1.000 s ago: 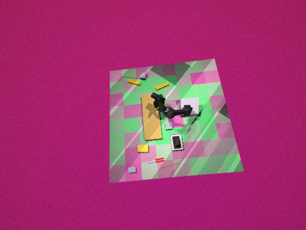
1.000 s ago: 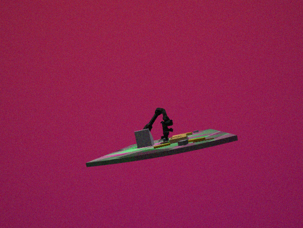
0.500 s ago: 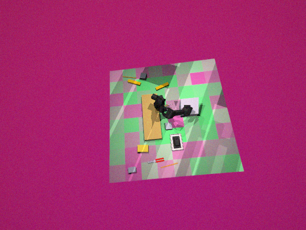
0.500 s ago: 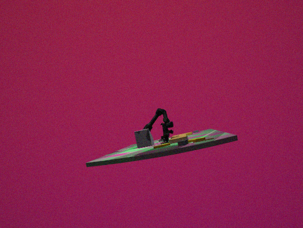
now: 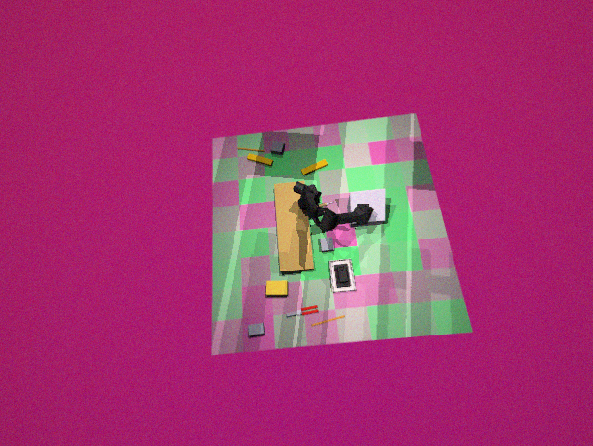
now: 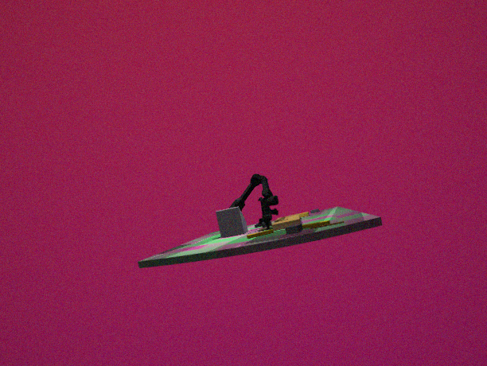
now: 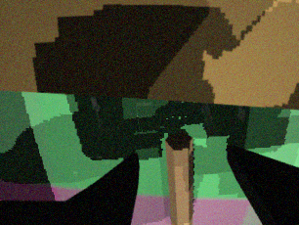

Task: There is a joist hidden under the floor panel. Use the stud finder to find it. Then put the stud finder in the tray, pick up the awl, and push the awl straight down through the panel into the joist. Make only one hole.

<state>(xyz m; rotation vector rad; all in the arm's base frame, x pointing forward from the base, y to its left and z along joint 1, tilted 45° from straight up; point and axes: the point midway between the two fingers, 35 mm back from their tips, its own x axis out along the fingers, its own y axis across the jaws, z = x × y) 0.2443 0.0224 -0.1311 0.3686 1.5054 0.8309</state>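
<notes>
Right now the awl is 6 cm behind my gripper tip and 1 cm to the right of it. Also, from my gripper tip: yellow block 47 cm to the left, 21 cm ahead, 1 cm above; stud finder 39 cm to the left, 13 cm behind, 4 cm above; white tray 40 cm to the left, 13 cm behind, 1 cm above.
</notes>
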